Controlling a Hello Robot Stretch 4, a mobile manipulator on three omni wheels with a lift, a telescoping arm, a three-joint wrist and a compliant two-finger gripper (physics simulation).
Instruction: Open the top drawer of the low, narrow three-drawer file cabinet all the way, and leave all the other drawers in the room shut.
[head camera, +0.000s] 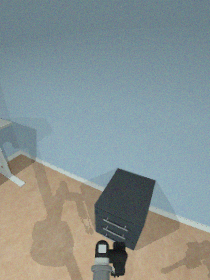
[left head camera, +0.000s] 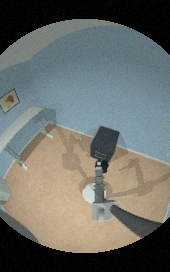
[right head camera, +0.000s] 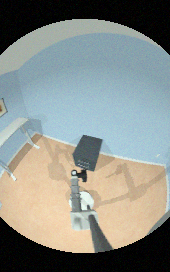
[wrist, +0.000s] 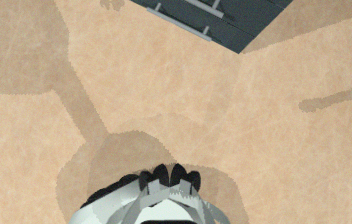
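Seen in the pictures: gripper, fingertip midpoint: (right head camera: 84, 181) (wrist: 169, 176); robot's base at its link origin: (left head camera: 93, 192) (right head camera: 81, 201).
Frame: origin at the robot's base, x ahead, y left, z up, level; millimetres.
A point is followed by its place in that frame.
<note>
The low dark file cabinet (head camera: 127, 190) {y -220, x 948, z 493 mm} (left head camera: 106, 137) {y -232, x 925, z 493 mm} (right head camera: 90, 146) {y -261, x 911, z 492 mm} (wrist: 250, 22) {y -270, x 618, z 219 mm} stands against the blue wall, turned at an angle. Its front shows grey bar handles, and its drawers look flush and shut in the head view. Parts of two handles show at the top of the wrist view; I cannot tell there which drawers they belong to. My gripper (head camera: 119, 270) (left head camera: 104, 167) (right head camera: 82, 176) (wrist: 169, 176) {y -87, x 314, z 476 mm} is in front of the cabinet, apart from its handles. Its black fingertips are together, with nothing between them. My wrist hides part of the lower front in the head view.
A white desk (left head camera: 21, 122) {y 1505, x 1012, z 923 mm} (right head camera: 15, 127) {y 1341, x 1165, z 923 mm} stands at the left wall, with its foot (head camera: 15, 180) on the floor. A light grey unit (left head camera: 4, 190) {y 2301, x -678, z 203 mm} shows at the left edge. A framed picture (left head camera: 9, 101) {y 2016, x 1330, z 1451 mm} hangs above the desk. Shadows cross the wooden floor (wrist: 280, 165) {y -472, x 229, z -27 mm}.
</note>
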